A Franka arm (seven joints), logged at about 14 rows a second.
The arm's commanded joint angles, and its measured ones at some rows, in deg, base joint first. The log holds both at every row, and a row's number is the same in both.
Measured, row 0: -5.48 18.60 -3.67 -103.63 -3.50 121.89 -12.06
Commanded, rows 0 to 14: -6.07 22.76 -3.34 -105.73 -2.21 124.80 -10.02; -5.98 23.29 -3.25 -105.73 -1.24 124.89 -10.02; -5.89 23.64 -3.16 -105.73 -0.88 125.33 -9.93; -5.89 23.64 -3.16 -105.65 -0.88 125.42 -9.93; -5.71 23.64 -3.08 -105.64 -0.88 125.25 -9.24; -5.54 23.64 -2.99 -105.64 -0.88 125.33 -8.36; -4.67 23.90 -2.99 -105.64 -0.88 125.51 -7.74; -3.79 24.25 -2.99 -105.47 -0.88 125.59 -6.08; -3.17 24.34 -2.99 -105.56 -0.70 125.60 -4.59; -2.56 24.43 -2.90 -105.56 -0.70 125.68 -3.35; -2.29 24.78 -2.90 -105.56 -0.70 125.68 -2.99; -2.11 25.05 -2.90 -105.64 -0.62 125.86 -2.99; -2.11 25.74 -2.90 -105.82 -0.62 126.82 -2.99; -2.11 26.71 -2.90 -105.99 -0.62 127.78 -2.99; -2.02 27.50 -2.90 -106.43 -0.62 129.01 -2.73
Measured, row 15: -0.68 24.65 -0.80 -104.43 1.96 125.79 -2.52
